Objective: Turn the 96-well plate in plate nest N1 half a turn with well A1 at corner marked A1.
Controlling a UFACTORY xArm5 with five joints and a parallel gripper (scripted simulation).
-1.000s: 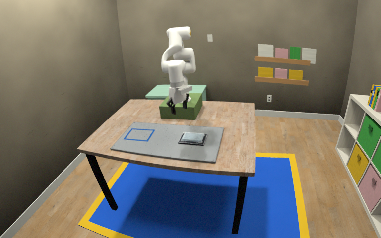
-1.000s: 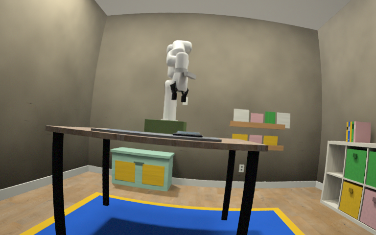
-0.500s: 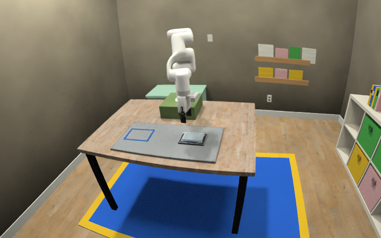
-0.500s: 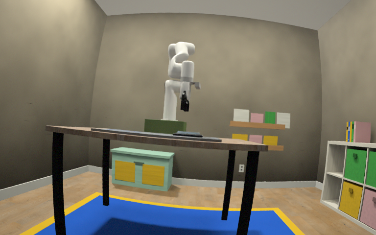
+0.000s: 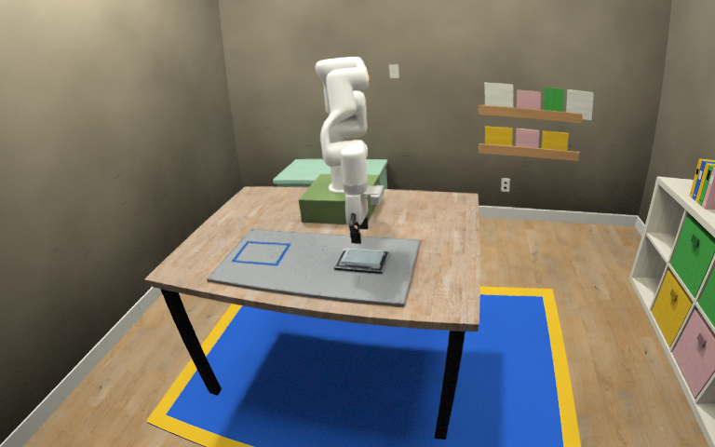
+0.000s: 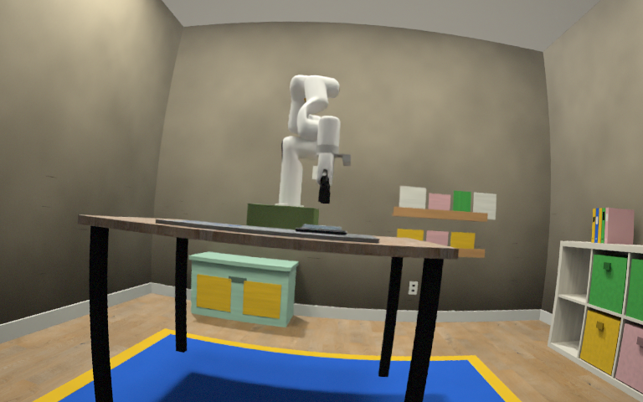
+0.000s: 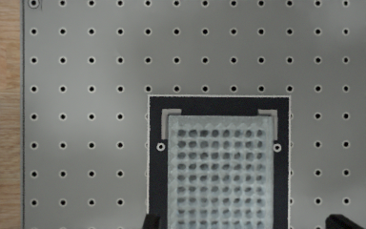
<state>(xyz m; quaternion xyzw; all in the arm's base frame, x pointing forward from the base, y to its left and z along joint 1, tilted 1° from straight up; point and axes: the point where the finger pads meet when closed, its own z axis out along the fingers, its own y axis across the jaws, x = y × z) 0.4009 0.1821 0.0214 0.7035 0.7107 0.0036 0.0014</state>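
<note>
The 96-well plate is 9 cm below my hand. Also, from my hand: black plate nest N1 (11 cm below).
</note>
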